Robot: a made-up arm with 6 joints. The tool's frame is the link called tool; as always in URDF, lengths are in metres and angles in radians. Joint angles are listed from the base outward.
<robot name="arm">
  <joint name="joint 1" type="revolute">
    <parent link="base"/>
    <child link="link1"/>
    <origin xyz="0 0 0.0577" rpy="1.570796 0 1.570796"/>
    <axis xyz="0 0 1"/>
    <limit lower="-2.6" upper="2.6"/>
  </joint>
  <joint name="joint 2" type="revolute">
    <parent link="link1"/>
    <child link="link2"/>
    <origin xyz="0.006 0.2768 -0.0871" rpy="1.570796 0 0"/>
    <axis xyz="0 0 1"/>
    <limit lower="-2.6" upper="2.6"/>
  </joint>
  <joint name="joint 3" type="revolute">
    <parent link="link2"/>
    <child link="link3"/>
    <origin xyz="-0.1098 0.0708 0.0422" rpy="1.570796 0 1.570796"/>
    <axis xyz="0 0 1"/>
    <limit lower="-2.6" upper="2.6"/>
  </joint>
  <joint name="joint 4" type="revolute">
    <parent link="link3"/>
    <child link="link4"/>
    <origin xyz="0.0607 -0.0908 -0.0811" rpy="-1.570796 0 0"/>
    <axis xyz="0 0 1"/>
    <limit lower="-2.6" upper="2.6"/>
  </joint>
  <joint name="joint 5" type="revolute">
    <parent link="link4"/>
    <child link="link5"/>
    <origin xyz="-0.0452 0.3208 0.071" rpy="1.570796 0 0"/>
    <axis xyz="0 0 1"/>
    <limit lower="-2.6" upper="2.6"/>
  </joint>
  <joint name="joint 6" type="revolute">
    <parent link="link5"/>
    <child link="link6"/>
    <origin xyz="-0.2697 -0.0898 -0.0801" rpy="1.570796 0 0"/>
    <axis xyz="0 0 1"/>
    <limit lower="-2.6" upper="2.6"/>
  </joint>
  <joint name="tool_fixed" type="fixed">
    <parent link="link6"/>
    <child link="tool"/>
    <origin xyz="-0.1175 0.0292 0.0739"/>
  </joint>
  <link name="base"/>
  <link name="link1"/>
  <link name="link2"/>
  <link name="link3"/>
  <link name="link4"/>
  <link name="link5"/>
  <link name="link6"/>
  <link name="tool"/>
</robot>
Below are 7 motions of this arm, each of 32 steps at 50 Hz.
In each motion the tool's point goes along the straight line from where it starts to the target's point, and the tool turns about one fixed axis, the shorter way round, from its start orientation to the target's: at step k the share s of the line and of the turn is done. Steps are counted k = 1, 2, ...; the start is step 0. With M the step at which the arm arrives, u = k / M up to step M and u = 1 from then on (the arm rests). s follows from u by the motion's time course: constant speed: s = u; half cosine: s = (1 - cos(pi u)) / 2; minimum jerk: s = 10 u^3 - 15 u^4 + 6 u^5.
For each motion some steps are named. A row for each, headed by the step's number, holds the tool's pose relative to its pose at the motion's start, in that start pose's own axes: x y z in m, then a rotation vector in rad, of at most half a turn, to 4 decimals.
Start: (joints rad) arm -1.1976 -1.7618 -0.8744 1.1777 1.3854 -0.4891
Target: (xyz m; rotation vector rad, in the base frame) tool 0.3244 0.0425 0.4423 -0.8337 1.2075 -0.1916
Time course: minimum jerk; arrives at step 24
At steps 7, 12, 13, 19, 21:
7: 0.0151 -0.0131 -0.0128 0.0226 -0.0227 -0.0022
12: 0.0496 -0.0429 -0.0419 0.0743 -0.0746 -0.0071
13: 0.0573 -0.0496 -0.0484 0.0858 -0.0862 -0.0082
19: 0.0927 -0.0803 -0.0784 0.1390 -0.1396 -0.0133
21: 0.0975 -0.0844 -0.0825 0.1462 -0.1468 -0.0140

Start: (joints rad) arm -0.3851 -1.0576 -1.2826 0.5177 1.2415 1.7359
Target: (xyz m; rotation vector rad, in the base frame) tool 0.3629 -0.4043 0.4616 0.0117 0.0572 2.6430
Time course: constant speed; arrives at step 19
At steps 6, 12, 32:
6: 0.0093 -0.0207 0.0166 -0.0639 0.0946 0.0245
12: 0.0186 -0.0414 0.0332 -0.1278 0.1893 0.0489
32: 0.0294 -0.0656 0.0526 -0.2024 0.2997 0.0774

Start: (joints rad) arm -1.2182 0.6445 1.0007 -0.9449 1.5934 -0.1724
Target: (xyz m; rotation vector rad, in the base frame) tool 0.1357 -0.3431 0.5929 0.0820 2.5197 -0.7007
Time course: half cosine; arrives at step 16
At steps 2, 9, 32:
2: 0.0082 -0.0050 0.0013 0.0042 0.0123 0.0116
9: 0.1284 -0.0792 0.0210 0.0655 0.1926 0.1827
32: 0.2149 -0.1325 0.0351 0.1096 0.3223 0.3057

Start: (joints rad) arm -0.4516 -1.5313 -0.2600 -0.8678 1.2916 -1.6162
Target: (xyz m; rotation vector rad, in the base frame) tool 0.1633 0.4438 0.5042 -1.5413 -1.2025 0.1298
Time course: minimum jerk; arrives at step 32
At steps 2, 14, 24, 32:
2: -0.0003 0.0000 0.0001 -0.0012 -0.0002 -0.0014
14: -0.0480 -0.0083 0.0097 -0.2021 -0.0321 -0.2435
24: -0.1120 -0.0195 0.0227 -0.4717 -0.0750 -0.5685
32: -0.1250 -0.0217 0.0253 -0.5262 -0.0836 -0.6341

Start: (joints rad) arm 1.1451 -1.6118 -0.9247 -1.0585 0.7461 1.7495
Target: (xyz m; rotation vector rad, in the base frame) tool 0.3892 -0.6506 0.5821 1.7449 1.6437 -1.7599
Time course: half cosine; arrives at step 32
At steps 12, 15, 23, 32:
12: -0.0156 -0.0380 0.0068 -0.0193 0.0655 -0.0354
15: -0.0228 -0.0556 0.0099 -0.0282 0.0957 -0.0518
23: -0.0414 -0.1007 0.0179 -0.0511 0.1735 -0.0938
32: -0.0507 -0.1232 0.0219 -0.0625 0.2123 -0.1148

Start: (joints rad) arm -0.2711 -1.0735 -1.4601 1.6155 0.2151 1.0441
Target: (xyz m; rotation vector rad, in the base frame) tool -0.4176 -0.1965 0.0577 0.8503 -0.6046 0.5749
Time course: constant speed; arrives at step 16
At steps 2, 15, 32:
2: 0.0063 0.0091 0.0131 -0.0128 0.0193 -0.0153
15: 0.0475 0.0683 0.0985 -0.0962 0.1444 -0.1151
32: 0.0507 0.0729 0.1051 -0.1026 0.1541 -0.1228

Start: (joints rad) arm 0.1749 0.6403 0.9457 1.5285 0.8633 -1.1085
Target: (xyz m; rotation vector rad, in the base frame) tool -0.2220 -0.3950 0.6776 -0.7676 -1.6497 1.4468
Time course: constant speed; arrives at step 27
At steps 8, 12, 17, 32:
8: 0.0673 0.0371 0.0297 -0.1684 0.2613 0.0883
12: 0.1010 0.0557 0.0446 -0.2526 0.3919 0.1324
17: 0.1431 0.0789 0.0632 -0.3578 0.5552 0.1876
32: 0.2273 0.1252 0.1003 -0.5683 0.8817 0.2980

